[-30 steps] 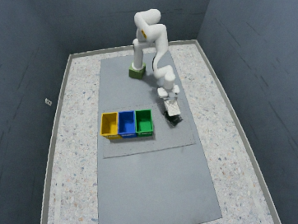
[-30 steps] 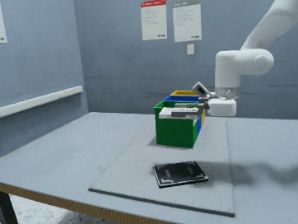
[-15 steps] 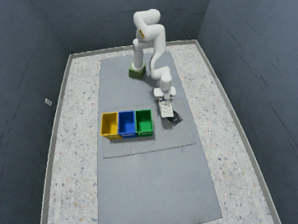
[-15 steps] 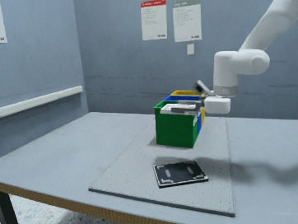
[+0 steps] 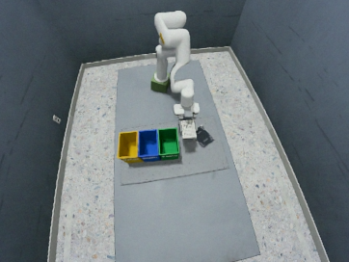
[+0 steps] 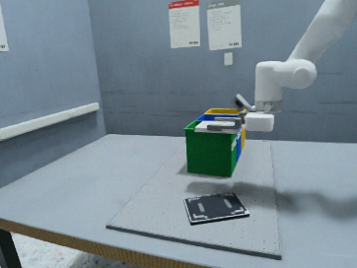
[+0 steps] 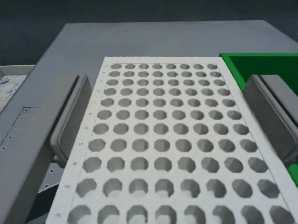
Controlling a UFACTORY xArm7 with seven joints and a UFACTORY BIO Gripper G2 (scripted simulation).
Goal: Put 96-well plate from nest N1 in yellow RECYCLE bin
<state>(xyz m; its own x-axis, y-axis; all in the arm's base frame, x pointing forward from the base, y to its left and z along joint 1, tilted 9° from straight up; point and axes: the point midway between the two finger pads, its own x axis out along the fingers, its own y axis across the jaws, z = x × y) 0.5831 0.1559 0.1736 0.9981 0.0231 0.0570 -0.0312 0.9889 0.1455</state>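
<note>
My hand is 70 mm short of the yellow bin, 400 mm to the left of it and 130 mm above it. From my hand the other things lie so: black plate nest: 20 mm behind, 130 mm to the left, 220 mm below; then white 96-well plate: 10 mm below; then green bin: 60 mm ahead, 140 mm to the right, 130 mm below.
</note>
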